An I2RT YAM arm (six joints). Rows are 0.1 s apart.
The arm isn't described. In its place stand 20 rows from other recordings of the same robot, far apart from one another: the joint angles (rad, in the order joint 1, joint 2, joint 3, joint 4, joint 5, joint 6), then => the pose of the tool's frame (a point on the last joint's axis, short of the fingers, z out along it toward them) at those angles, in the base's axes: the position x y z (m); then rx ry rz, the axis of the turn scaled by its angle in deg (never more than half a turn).
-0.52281, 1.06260, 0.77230, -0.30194, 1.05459, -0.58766 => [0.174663, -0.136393, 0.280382, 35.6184, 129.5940, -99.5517]
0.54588, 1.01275, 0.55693, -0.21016, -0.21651, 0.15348 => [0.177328, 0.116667, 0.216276, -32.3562, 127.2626, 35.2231]
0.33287, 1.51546, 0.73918, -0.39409, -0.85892, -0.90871 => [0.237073, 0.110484, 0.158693, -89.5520, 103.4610, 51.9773]
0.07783, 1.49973, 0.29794, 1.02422, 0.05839, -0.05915 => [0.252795, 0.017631, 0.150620, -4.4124, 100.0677, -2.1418]
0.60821, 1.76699, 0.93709, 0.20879, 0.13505, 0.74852 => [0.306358, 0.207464, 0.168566, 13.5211, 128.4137, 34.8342]
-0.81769, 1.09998, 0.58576, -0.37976, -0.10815, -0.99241 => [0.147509, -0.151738, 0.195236, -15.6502, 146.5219, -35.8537]
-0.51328, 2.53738, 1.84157, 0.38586, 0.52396, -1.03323 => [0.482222, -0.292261, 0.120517, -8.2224, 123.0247, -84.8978]
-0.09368, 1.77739, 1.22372, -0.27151, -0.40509, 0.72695 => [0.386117, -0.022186, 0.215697, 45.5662, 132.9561, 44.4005]
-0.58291, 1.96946, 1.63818, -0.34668, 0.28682, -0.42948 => [0.376744, -0.260464, 0.266020, 19.6531, 133.9109, -48.3876]
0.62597, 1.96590, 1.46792, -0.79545, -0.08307, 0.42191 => [0.318777, 0.234109, 0.187558, -18.0480, 166.7246, 17.7447]
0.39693, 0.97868, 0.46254, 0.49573, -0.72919, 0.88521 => [0.189924, 0.105331, 0.261776, -11.8736, 103.9727, 87.4187]
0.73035, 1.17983, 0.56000, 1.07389, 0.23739, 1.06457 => [0.192765, 0.161392, 0.311733, 25.0425, 67.3990, 83.1310]
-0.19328, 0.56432, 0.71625, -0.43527, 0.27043, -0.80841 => [0.129693, -0.035075, 0.320810, -22.8634, 109.5029, -53.3762]
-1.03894, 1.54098, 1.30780, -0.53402, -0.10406, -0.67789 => [0.177195, -0.293849, 0.303206, 22.1493, 138.6599, -40.3657]
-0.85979, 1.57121, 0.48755, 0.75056, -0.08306, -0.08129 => [0.192321, -0.218771, 0.153291, 39.1641, 104.1541, -31.7924]
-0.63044, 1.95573, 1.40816, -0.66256, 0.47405, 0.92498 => [0.310974, -0.247064, 0.182985, 111.8890, 104.0421, -32.3898]
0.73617, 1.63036, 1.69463, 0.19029, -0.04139, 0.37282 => [0.282381, 0.257851, 0.480236, -16.3740, 77.4135, 55.2613]
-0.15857, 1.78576, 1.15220, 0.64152, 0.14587, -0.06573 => [0.412436, -0.071194, 0.275606, 10.7645, 89.3211, -16.6363]
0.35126, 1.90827, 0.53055, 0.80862, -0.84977, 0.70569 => [0.268200, 0.126763, 0.081135, -8.6613, 131.9032, 85.5486]
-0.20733, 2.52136, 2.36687, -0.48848, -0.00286, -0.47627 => [0.561588, -0.118027, 0.222817, -17.2936, 127.1446, -21.3460]
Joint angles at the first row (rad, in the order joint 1, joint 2, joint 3, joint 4, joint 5, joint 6):
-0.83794, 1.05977, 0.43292, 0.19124, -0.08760, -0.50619
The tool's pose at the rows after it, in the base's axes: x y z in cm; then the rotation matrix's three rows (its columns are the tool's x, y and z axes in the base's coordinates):
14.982 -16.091 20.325; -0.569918 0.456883 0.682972; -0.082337 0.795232 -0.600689; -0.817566 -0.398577 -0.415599
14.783 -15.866 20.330; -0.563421 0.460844 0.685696; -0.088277 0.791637 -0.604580; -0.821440 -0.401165 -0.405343
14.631 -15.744 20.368; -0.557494 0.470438 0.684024; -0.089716 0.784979 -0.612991; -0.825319 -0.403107 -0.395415
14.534 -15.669 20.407; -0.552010 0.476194 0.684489; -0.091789 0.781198 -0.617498; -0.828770 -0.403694 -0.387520
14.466 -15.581 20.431; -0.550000 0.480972 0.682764; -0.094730 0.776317 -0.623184; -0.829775 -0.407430 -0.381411
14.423 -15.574 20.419; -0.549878 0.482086 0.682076; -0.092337 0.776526 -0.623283; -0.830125 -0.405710 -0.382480
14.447 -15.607 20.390; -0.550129 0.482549 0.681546; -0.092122 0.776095 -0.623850; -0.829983 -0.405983 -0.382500
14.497 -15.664 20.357; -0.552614 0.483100 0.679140; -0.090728 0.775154 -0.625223; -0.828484 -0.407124 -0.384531
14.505 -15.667 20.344; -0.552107 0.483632 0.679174; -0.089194 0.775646 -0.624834; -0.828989 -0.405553 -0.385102
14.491 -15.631 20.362; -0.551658 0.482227 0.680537; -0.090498 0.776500 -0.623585; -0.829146 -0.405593 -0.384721
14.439 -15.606 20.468; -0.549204 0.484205 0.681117; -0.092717 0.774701 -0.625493; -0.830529 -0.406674 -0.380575
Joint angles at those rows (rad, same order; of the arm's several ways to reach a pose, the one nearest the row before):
-0.83825, 1.03600, 0.42390, 0.18090, -0.10625, -0.50236
-0.83800, 1.01809, 0.41180, 0.18646, -0.10544, -0.50124
-0.83838, 1.00541, 0.40354, 0.19323, -0.09888, -0.49707
-0.83907, 0.99707, 0.39818, 0.19896, -0.09684, -0.49412
-0.83760, 0.98961, 0.39337, 0.20322, -0.09038, -0.49383
-0.83901, 0.98786, 0.39269, 0.20096, -0.09110, -0.49242
-0.83909, 0.99092, 0.39265, 0.20407, -0.09040, -0.49246
-0.83860, 0.99620, 0.39423, 0.20569, -0.08723, -0.49319
-0.83844, 0.99697, 0.39424, 0.20581, -0.08737, -0.49154
-0.83805, 0.99443, 0.39385, 0.20403, -0.08886, -0.49209
-0.83910, 0.98873, 0.39420, 0.20249, -0.08899, -0.49207

